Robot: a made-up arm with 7 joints.
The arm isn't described. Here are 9 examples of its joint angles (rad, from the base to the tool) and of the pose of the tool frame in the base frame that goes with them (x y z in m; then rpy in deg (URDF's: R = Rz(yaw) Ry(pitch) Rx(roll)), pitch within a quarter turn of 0, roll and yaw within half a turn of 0).
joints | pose
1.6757 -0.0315 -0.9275 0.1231 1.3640 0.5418 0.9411 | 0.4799 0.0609 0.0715 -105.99 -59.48 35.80
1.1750 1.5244 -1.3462 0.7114 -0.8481 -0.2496 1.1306 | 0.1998 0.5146 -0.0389 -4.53 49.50 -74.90
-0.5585 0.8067 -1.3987 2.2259 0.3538 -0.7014 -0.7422 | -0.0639 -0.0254 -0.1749 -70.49 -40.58 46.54
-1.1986 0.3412 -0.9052 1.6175 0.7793 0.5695 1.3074 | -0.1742 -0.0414 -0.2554 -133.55 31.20 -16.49
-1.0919 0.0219 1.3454 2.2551 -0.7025 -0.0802 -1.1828 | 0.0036 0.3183 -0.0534 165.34 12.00 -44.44
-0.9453 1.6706 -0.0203 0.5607 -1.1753 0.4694 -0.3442 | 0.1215 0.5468 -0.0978 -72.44 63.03 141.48
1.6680 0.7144 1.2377 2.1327 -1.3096 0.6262 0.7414 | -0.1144 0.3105 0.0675 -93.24 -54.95 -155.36
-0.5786 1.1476 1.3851 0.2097 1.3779 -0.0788 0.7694 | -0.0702 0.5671 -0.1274 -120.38 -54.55 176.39
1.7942 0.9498 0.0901 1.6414 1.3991 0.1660 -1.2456 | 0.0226 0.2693 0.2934 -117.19 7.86 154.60
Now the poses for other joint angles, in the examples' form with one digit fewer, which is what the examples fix.
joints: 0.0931 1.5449 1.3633 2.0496 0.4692 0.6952 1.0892
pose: 0.029 0.185 0.248 99.3 -18.3 -109.6
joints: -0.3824 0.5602 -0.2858 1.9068 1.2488 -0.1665 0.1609
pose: 0.188 0.100 -0.221 -91.4 -41.4 67.9
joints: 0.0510 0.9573 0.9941 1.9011 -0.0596 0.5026 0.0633
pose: 0.140 0.326 0.126 142.0 -41.8 -82.0
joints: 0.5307 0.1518 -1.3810 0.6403 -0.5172 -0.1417 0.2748
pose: 0.256 0.005 -0.374 30.1 -15.1 -126.7
